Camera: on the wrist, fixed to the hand. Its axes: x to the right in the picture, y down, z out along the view.
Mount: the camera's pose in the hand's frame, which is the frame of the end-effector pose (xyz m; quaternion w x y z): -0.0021 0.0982 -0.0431 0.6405 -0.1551 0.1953 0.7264
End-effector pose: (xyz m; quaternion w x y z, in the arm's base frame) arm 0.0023 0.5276 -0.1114 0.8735 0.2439 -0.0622 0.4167
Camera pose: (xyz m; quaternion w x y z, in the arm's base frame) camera -0.0776 0.5991 -0.1129 0.3067 -0.1058 -0.1110 0.9393
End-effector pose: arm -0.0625 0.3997 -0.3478 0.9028 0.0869 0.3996 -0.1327
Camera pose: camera -0.0636 0.5047 -0.3699 0.6101 0.2318 0.3897 0.6498
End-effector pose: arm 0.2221 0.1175 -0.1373 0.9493 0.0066 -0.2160 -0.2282
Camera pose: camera 0.2805 0.2027 -0.1663 0.8170 -0.2553 0.0776 0.5112
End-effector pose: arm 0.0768 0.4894 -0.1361 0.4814 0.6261 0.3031 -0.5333
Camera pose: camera 0.1802 0.4950 -0.1080 0.7336 0.6506 -0.0839 0.1774
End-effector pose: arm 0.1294 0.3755 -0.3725 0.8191 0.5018 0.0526 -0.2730
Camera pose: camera 0.1848 0.4471 -0.3150 0.7905 0.2859 -0.1285 0.5263
